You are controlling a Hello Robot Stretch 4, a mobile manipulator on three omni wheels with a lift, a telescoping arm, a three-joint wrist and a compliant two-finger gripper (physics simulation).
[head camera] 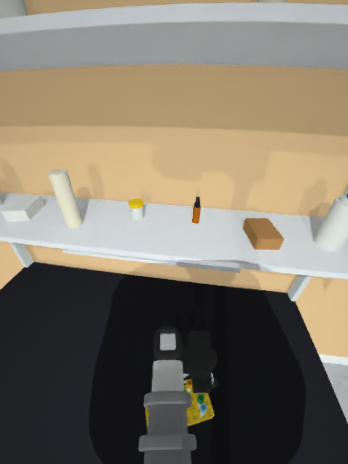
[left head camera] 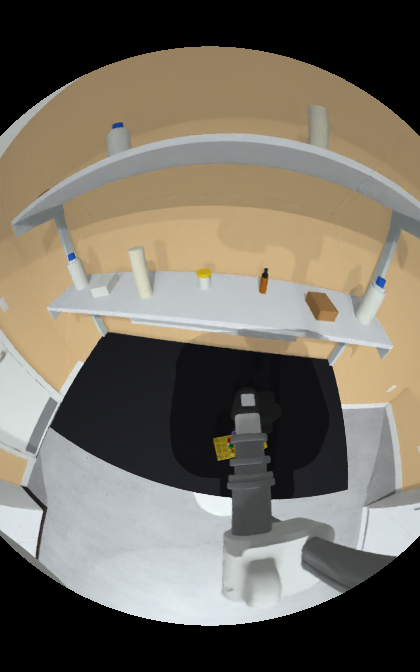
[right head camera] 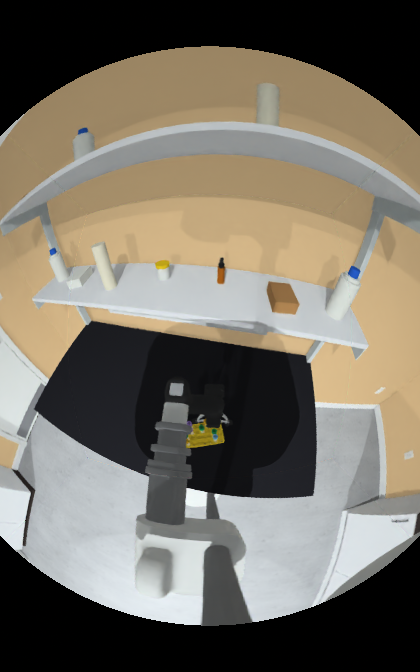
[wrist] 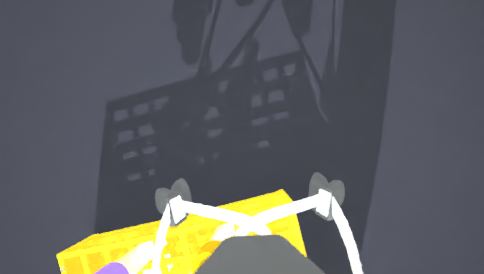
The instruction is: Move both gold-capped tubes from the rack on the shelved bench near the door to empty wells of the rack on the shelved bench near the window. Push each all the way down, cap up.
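Places are measured from the robot's base along level axes (x left, y down, z back), in millimetres.
Pixels of known places: gripper, fingertip midpoint: [wrist: 249,191].
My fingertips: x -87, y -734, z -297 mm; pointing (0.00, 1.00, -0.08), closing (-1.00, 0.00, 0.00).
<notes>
Ahead of a thing's pixels: the offset from my fingertips to its middle. "*": to the spot under its first point. Level surfaces: height alone.
The yellow rack {dx +55, dy -29, dz +64 mm} [head camera: 192,419] [left head camera: 222,447] [right head camera: 202,442] [wrist: 292,230] stands on the black bench top, partly hidden by my arm and gripper. A gold cap [wrist: 208,248] shows in the wrist view, mostly behind the dark gripper body. The second gold-capped tube cannot be made out clearly. A purple cap {* dx +82, dy -110, dz +27 mm} [wrist: 112,269] is at the wrist view's bottom edge. Green caps [right head camera: 202,428] and a blue cap [right head camera: 215,437] also stand in the rack. My gripper [right head camera: 214,422] [wrist: 249,191] is open and empty, with its fingertips above the rack's far edge. The other rack does not show.
A shelf {dy -457 mm} [head camera: 165,242] behind the bench holds a cream cylinder {dx +406, dy -546, dz -331 mm} [head camera: 67,200], a yellow-lidded jar {dx +198, dy -487, dz -378 mm} [head camera: 137,210], an orange bottle {dx -9, dy -503, dz -347 mm} [head camera: 196,213], a brown box {dx -200, dy -477, dz -250 mm} [head camera: 262,234] and a white bottle {dx -405, dy -546, dz -222 mm} [head camera: 332,227]. An upper shelf [left head camera: 215,150] runs above it.
</notes>
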